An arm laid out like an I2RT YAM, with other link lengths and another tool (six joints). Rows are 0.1 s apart.
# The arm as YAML. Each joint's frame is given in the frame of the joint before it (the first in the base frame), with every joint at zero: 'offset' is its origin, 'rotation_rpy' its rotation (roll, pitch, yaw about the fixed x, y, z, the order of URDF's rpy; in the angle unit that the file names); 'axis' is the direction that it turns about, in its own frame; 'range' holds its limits. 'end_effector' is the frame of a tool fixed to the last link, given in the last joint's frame.
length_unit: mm
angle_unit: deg
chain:
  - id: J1
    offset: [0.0, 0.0, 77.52]
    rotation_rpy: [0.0, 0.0, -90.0]
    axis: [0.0, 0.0, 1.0]
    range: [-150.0, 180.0]
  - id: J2
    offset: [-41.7, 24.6, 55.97]
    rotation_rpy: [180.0, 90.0, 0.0]
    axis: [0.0, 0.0, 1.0]
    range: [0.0, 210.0]
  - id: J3
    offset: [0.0, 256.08, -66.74]
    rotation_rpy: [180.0, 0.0, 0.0]
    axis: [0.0, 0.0, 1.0]
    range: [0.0, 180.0]
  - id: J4
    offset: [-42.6, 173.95, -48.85]
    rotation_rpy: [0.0, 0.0, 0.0]
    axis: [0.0, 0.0, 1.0]
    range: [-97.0, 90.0]
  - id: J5
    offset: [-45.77, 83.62, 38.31]
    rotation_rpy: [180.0, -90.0, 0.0]
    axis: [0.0, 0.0, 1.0]
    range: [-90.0, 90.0]
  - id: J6
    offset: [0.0, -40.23, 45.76]
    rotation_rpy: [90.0, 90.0, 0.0]
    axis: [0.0, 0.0, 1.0]
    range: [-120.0, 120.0]
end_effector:
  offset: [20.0, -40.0, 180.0]
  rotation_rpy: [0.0, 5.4, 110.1]
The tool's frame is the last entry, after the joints.
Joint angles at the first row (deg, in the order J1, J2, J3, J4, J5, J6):
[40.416 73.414 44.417 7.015 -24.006 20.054]
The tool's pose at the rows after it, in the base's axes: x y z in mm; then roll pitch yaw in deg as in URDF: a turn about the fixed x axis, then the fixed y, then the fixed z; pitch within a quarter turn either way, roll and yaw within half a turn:
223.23 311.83 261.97 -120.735 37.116 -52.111
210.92 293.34 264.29 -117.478 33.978 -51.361
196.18 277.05 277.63 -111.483 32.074 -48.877
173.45 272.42 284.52 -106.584 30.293 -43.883
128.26 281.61 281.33 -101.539 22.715 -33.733
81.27 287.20 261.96 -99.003 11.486 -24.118
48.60 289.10 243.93 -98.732 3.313 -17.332
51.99 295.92 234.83 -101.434 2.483 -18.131
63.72 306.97 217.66 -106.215 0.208 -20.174
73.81 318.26 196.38 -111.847 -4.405 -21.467
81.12 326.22 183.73 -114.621 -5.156 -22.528
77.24 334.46 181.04 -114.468 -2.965 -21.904
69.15 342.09 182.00 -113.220 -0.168 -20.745
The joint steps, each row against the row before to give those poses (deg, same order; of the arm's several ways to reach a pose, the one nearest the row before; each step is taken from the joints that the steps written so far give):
[0.014 -6.087 -1.063 -4.855 3.900 -4.990]
[0.095 -6.955 -3.379 -1.934 2.317 -2.726]
[0.505 -7.901 -3.875 0.519 1.836 -1.554]
[1.791 -5.723 -3.815 1.826 -0.252 -1.837]
[7.156 -4.803 -4.259 2.545 0.565 -7.469]
[7.897 -3.840 -4.578 1.570 0.628 -11.262]
[5.914 -1.651 -2.445 0.118 0.335 -8.361]
[1.898 3.007 1.475 -1.204 2.726 -0.733]
[1.565 5.899 2.831 -1.830 4.021 -1.746]
[2.837 6.623 4.171 -3.410 5.621 -2.986]
[0.576 4.514 1.158 0.566 1.967 0.164]
[0.316 2.459 -1.409 4.168 -1.203 1.845]
[0.762 1.725 -2.403 5.598 -1.503 2.328]

